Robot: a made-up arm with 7 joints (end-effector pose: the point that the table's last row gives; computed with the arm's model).
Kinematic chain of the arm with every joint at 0, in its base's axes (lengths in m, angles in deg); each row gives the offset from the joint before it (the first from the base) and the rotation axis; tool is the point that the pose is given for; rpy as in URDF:
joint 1: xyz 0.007 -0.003 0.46 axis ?
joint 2: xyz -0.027 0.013 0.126 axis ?
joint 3: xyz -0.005 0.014 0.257 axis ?
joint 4: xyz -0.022 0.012 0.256 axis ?
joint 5: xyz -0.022 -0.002 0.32 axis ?
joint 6: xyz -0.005 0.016 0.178 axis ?
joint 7: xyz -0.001 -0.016 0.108 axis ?
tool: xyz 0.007 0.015 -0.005 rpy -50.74 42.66 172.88
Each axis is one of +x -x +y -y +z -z.
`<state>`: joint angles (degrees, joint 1 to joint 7).
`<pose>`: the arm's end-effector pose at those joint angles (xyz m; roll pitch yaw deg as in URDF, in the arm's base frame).
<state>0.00 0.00 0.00 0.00 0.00 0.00 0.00</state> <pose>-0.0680 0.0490 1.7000 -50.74 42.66 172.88</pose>
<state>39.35 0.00 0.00 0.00 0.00 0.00 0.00</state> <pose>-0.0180 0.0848 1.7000 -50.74 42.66 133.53</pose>
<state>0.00 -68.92 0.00 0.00 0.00 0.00 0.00</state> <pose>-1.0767 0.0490 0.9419 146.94 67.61 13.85</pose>
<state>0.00 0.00 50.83 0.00 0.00 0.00 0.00</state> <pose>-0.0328 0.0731 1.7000 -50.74 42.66 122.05</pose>
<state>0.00 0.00 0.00 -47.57 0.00 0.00 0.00</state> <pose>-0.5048 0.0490 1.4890 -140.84 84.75 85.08</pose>
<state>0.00 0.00 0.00 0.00 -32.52 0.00 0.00</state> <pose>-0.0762 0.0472 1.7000 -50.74 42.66 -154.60</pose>
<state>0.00 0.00 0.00 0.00 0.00 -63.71 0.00</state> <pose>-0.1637 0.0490 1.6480 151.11 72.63 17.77</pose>
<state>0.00 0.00 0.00 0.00 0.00 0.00 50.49</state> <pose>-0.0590 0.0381 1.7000 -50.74 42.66 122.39</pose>
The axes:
joint 1: -z
joint 2: +y
joint 3: -z
joint 4: +y
joint 5: -z
joint 6: +y
joint 7: -z

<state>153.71 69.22 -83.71 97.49 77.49 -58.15 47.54</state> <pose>-0.0988 -0.6985 0.7906 -11.59 18.39 85.78</pose>
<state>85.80 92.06 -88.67 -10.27 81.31 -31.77 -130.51</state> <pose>-0.0485 -1.0592 0.6382 -142.95 49.37 137.48</pose>
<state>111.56 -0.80 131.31 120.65 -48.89 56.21 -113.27</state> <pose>-0.2197 0.3961 0.7840 111.86 -4.14 -9.17</pose>
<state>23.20 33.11 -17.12 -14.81 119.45 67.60 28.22</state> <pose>0.2998 -0.2484 1.5310 0.70 -7.81 22.95</pose>
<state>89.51 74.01 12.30 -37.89 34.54 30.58 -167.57</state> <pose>0.1010 -0.8126 1.2268 -138.41 45.36 132.63</pose>
